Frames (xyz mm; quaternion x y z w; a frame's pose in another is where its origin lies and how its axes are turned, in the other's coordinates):
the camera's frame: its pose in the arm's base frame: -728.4 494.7 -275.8 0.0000 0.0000 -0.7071 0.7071
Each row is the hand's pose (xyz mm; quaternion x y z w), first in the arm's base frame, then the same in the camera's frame.
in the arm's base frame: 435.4 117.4 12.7 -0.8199 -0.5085 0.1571 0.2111
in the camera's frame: 377.3 1163.8 288.5 -0.2202 -0.9393 0.2603 0.0382
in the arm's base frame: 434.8 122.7 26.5 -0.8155 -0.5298 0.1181 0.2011
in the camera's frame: 372.0 1163.2 302.3 -0.2020 -0.9512 0.2257 0.0587
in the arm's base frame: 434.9 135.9 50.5 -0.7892 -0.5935 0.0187 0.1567
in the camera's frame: 358.8 1163.3 326.3 -0.1384 -0.9777 0.1240 0.0976
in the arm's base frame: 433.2 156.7 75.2 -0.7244 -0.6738 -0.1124 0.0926
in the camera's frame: 338.0 1161.6 351.0 -0.0358 -0.9887 -0.0140 0.1450
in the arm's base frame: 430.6 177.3 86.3 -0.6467 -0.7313 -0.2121 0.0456
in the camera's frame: 317.4 1159.0 362.1 0.0598 -0.9744 -0.1177 0.1822
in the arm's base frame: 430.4 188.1 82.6 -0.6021 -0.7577 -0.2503 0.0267
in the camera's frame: 306.6 1158.8 358.4 0.1100 -0.9615 -0.1581 0.1959
